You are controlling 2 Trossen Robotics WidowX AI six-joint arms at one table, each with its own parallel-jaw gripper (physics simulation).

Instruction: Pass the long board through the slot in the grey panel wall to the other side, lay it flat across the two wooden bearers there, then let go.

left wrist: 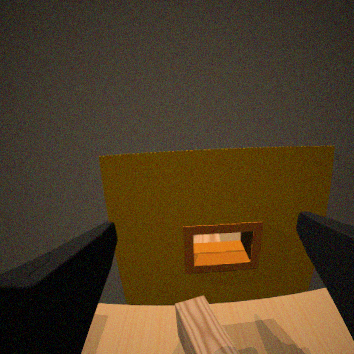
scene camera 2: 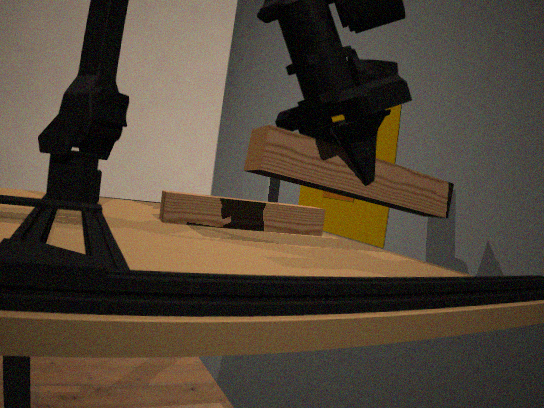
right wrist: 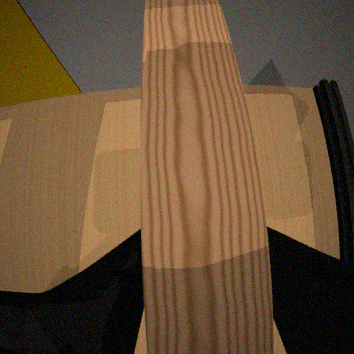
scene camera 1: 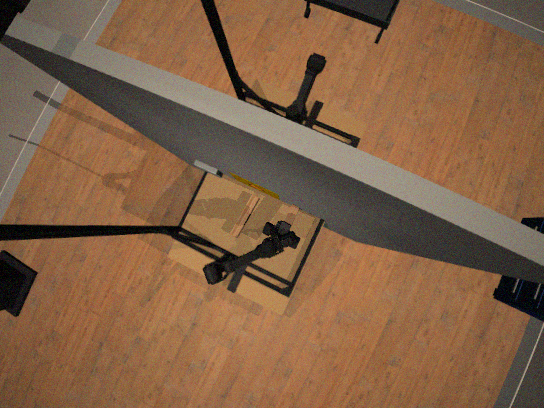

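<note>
The long board point(scene camera 2: 410, 187) point(right wrist: 192, 150) is off the table, tilted, its right end lower in scene camera 2. My right gripper point(scene camera 1: 283, 235) point(scene camera 2: 348, 167) point(right wrist: 199, 232) is shut on it, a finger against each side. The grey wall point(scene camera 1: 280, 140) point(scene camera 2: 485, 130) point(left wrist: 175, 75) carries a yellow plate point(scene camera 2: 392, 135) point(left wrist: 150, 195) around the slot, whose brown frame point(left wrist: 189, 252) shows. My left gripper point(left wrist: 208, 227) is open and empty, on the wall's other side, facing the slot. A wooden piece point(left wrist: 205, 325), perhaps a bearer, lies below the slot there; a second bearer cannot be made out.
Another wooden board point(scene camera 1: 245, 216) point(scene camera 2: 292, 218) lies on the near table point(scene camera 2: 190, 255), beside the held board. A black frame rail point(scene camera 2: 300, 295) runs along the table edge. The black arm base point(scene camera 2: 75, 175) stands at the left in scene camera 2.
</note>
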